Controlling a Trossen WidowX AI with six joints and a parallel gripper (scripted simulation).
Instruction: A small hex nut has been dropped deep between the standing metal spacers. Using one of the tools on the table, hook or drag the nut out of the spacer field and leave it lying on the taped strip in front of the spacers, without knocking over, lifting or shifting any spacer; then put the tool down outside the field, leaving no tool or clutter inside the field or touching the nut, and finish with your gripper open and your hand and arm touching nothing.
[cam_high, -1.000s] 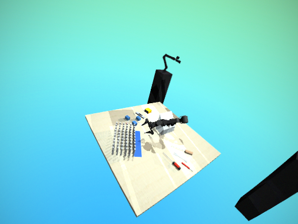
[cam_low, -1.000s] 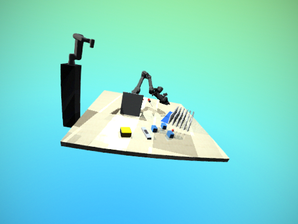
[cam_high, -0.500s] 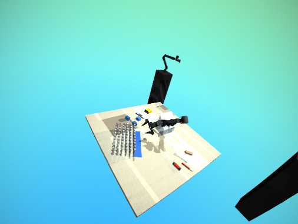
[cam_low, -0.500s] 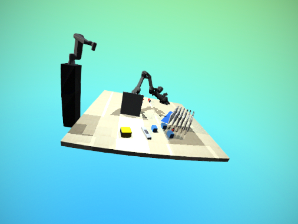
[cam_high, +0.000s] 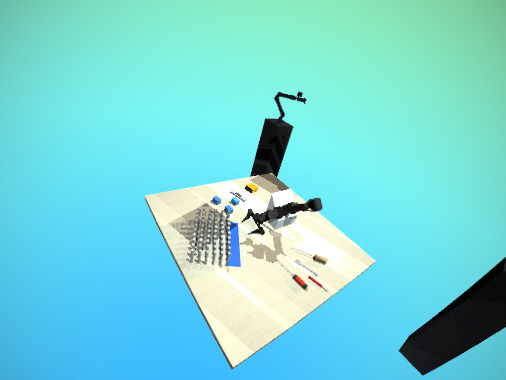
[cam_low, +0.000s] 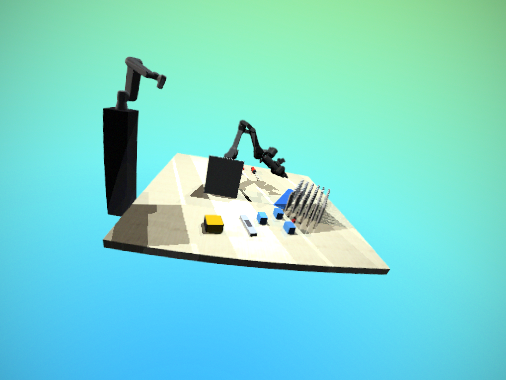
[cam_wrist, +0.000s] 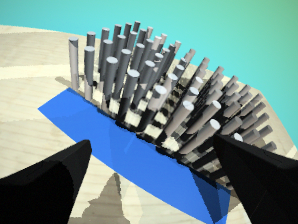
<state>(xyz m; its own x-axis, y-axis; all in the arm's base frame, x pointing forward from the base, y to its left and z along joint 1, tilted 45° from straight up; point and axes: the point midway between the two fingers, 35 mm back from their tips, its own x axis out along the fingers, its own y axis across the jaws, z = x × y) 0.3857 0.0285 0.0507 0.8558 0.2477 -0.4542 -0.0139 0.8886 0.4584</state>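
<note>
Right now my gripper tip is 37 cm to the right of the grey forked tool, 29 cm past it and 14 cm above it. Also, from my gripper tip: grey bar 46 cm to the right, 27 cm behind, 12 cm below; then blue taped strip 14 cm below, 4 cm ahead, 2 cm to the right; then wooden-handled tool 37 cm behind, 29 cm to the left, 13 cm below.
</note>
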